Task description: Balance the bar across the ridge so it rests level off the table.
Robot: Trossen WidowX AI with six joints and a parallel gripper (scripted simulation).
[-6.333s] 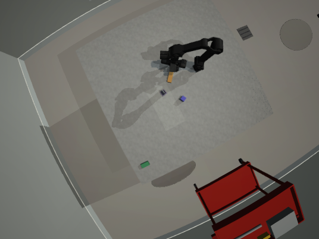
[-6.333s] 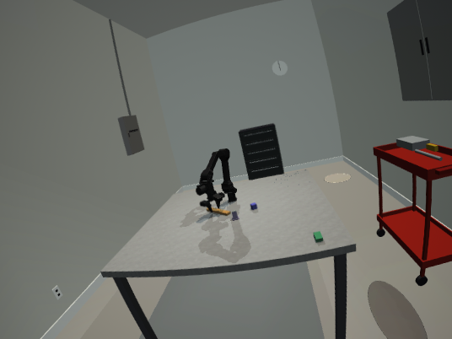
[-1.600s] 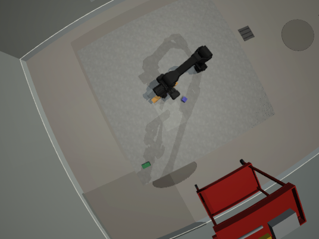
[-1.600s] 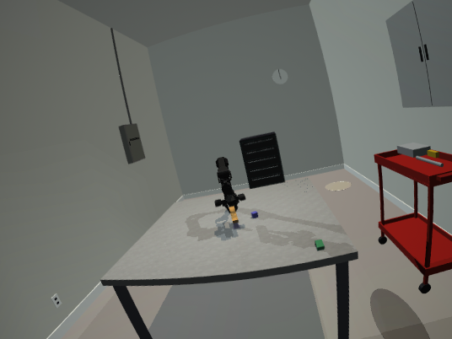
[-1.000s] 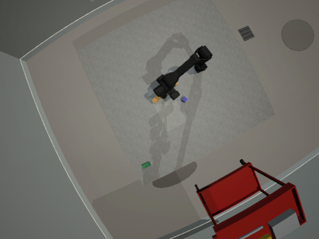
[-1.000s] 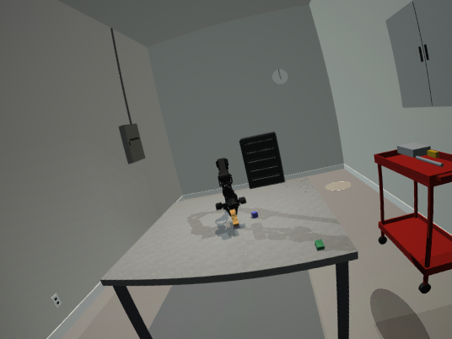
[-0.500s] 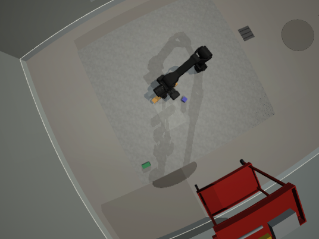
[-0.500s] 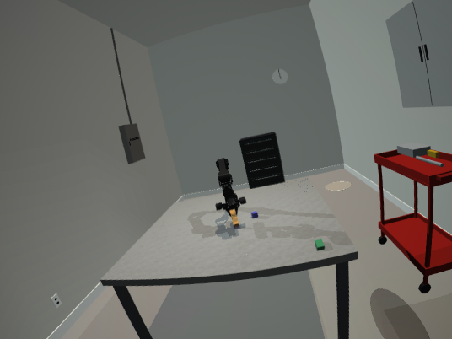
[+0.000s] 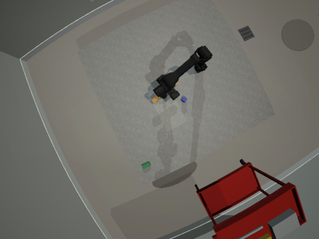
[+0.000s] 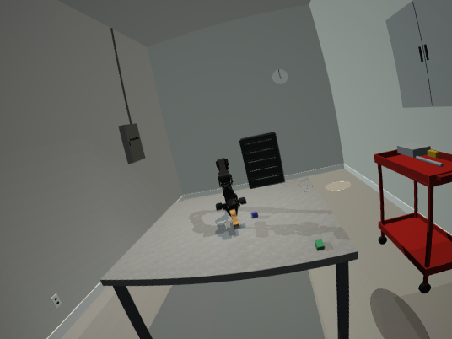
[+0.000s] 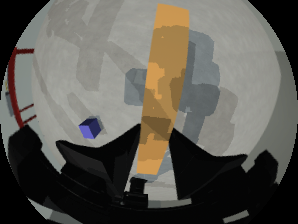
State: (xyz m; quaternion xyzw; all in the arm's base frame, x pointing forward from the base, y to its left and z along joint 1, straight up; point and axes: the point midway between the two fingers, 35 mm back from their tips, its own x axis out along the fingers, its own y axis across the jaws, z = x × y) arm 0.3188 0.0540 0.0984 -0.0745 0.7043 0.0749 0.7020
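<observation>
Right now the orange bar is 3 cm ahead of my gripper tip and 1 cm to the left of it. The rest, counted from my gripper tip: blue cube 9 cm behind, 12 cm to the left, 5 cm below; then green block 42 cm ahead, 45 cm to the left, 6 cm below.
</observation>
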